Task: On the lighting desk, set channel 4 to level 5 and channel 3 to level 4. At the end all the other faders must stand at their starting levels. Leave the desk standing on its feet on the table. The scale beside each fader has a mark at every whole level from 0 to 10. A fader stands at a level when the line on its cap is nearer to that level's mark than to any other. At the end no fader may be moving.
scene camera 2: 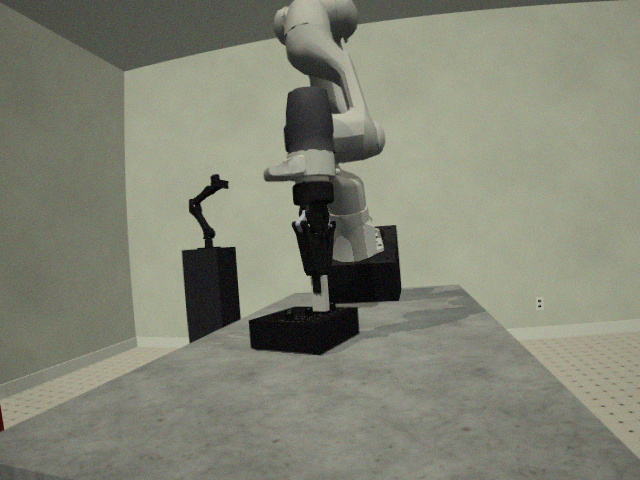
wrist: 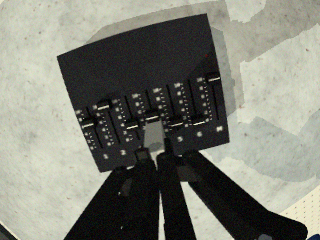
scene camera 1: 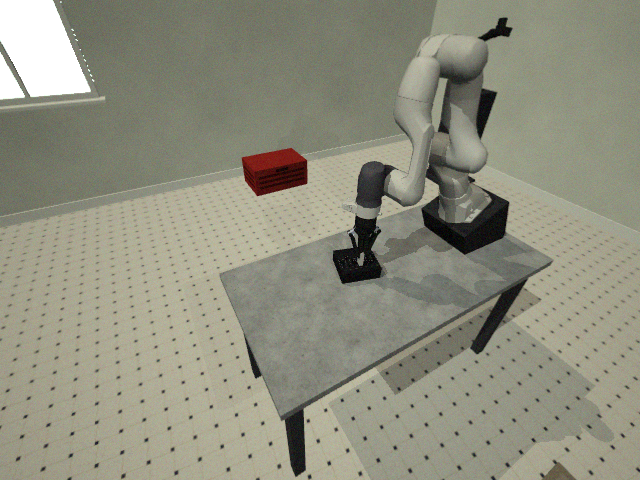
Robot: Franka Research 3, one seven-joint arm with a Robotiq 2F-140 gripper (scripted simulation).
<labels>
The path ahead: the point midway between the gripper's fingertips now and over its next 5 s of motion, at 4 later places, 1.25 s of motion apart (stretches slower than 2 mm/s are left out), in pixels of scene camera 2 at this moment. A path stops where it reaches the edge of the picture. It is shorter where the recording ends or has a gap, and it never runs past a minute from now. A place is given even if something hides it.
The gripper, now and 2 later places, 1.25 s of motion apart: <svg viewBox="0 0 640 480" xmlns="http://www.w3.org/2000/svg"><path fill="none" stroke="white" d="M321 310L321 291L318 253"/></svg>
</labels>
